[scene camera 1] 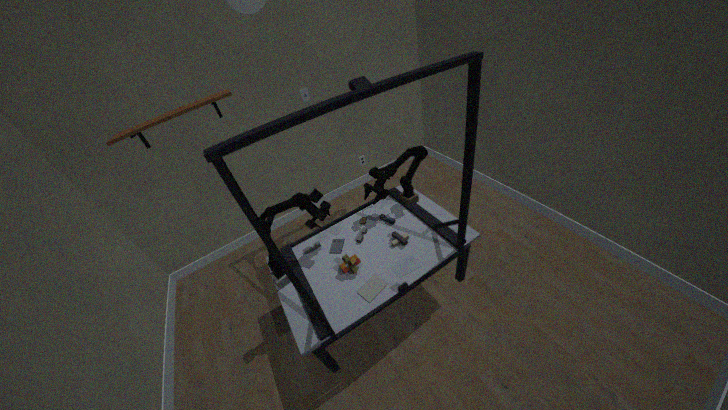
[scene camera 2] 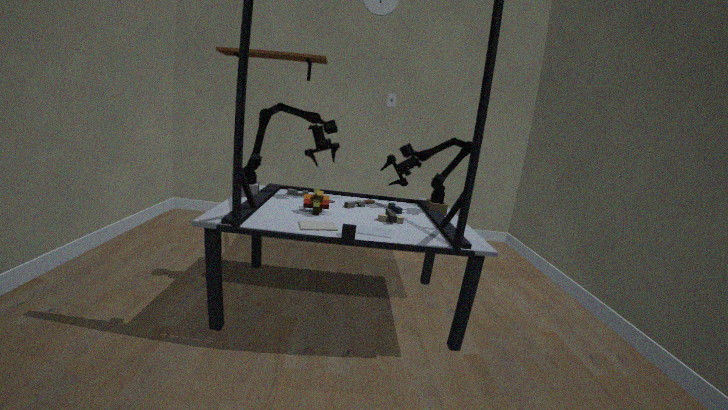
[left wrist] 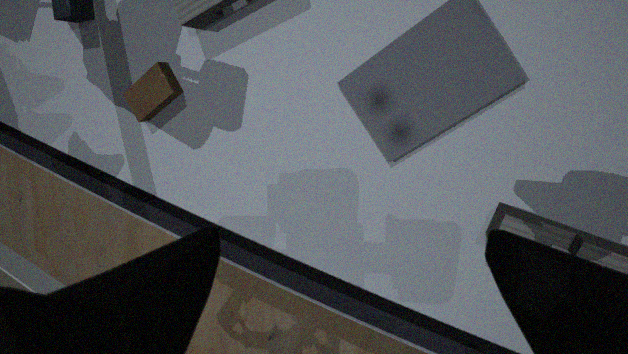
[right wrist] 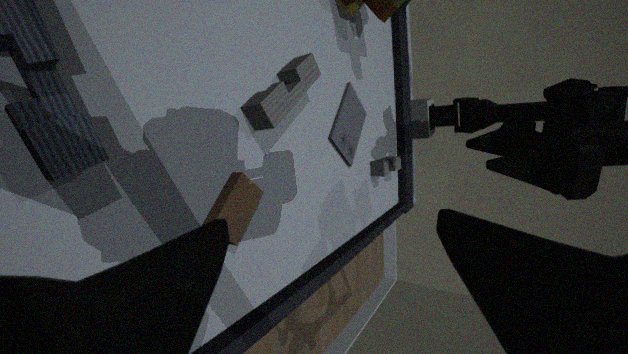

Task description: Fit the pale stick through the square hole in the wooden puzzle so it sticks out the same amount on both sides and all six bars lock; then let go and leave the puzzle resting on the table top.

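Pixels of known places: left gripper, fingertip midpoint: [scene camera 1: 325, 221] [scene camera 2: 325, 164] [left wrist: 354, 242] [right wrist: 475, 153]; right gripper, fingertip midpoint: [scene camera 1: 369, 202] [scene camera 2: 384, 177] [right wrist: 333, 225]; left arm's base, link origin: [scene camera 1: 280, 273] [scene camera 2: 249, 183] [right wrist: 431, 117]; right arm's base, link origin: [scene camera 1: 408, 194] [scene camera 2: 437, 202].
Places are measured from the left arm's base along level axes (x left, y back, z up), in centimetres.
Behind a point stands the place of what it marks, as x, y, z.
Note:
A cluster of crossed orange, yellow and green bars [scene camera 1: 349, 263] [scene camera 2: 316, 202] stands on the table; its edge shows in the right wrist view [right wrist: 386, 9] {-22.0, -35.7, 1.3}. A smaller pile of dark and pale crossed bars [scene camera 1: 399, 237] {-35.3, -68.0, -2.2} [scene camera 2: 390, 214] {-37.6, -67.1, -2.3} lies farther right. I cannot tell which piece is the pale stick; the square hole is too small and dim to make out. My left gripper [scene camera 1: 319, 217] {0.1, -40.0, 12.9} [scene camera 2: 326, 162] {0.1, -40.0, 12.9} [left wrist: 354, 242] {0.1, -40.0, 12.9} is open and empty, above the back edge of the table. My right gripper [scene camera 1: 370, 193] {-5.7, -72.0, 9.2} [scene camera 2: 386, 176] {-5.7, -72.0, 9.2} [right wrist: 333, 225] {-5.7, -72.0, 9.2} is open and empty, above the back right.
A grey notched bar [scene camera 1: 361, 235] {-13.8, -54.4, -3.3} [right wrist: 282, 92] {-11.9, -58.2, -3.6}, a dark ridged bar [scene camera 1: 388, 219] {-17.5, -76.4, -3.6} [right wrist: 62, 137] {-11.5, -76.9, -3.6} and a brown block [left wrist: 154, 92] {-2.3, -65.1, -5.0} [right wrist: 239, 205] {-2.5, -66.0, -5.0} lie apart. A grey plate [scene camera 1: 336, 246] {-5.6, -38.5, -5.9} [left wrist: 435, 75] {-5.8, -38.5, -5.9} lies near another grey bar [scene camera 1: 311, 248] {5.0, -25.5, -4.1}. A pale plate [scene camera 1: 371, 289] {-46.3, -32.4, -6.0} [scene camera 2: 317, 225] {-46.6, -33.3, -6.0} lies in front.

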